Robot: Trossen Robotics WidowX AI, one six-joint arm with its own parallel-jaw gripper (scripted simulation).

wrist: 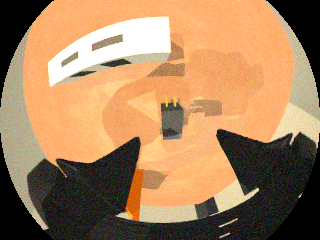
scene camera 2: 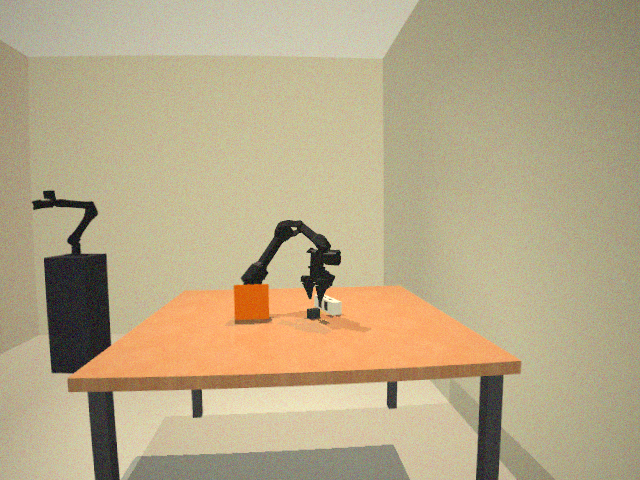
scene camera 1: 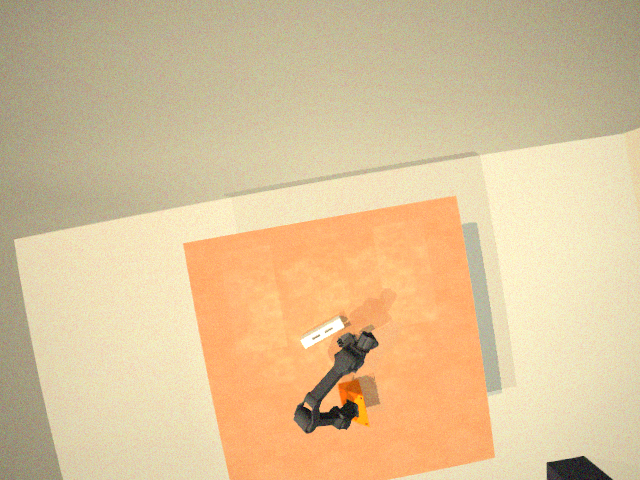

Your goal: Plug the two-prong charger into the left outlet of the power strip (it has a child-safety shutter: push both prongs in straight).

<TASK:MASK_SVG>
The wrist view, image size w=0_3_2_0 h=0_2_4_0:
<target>my gripper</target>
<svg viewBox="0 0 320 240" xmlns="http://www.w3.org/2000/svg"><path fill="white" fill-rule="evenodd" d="M317 147L313 140L303 135L303 132L296 133L293 143L289 144L293 133L288 133L271 143L263 143L261 140L249 139L227 129L217 129L216 139L227 155L244 196L256 191L256 188L259 188L259 192L228 211L180 223L151 223L113 216L115 211L125 213L131 192L129 188L132 187L133 173L136 171L141 148L140 137L136 136L93 163L79 163L59 157L55 160L59 165L56 167L49 160L39 161L37 167L33 168L31 173L27 173L28 195L31 196L29 199L49 231L68 237L69 240L267 240L283 224L299 201L300 193L303 193L311 176Z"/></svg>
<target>two-prong charger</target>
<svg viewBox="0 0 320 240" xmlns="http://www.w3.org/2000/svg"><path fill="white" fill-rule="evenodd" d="M165 96L167 103L160 103L163 141L181 139L181 132L183 132L184 109L181 108L179 101L176 101L176 96L175 103L168 103L167 96Z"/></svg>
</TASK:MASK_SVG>
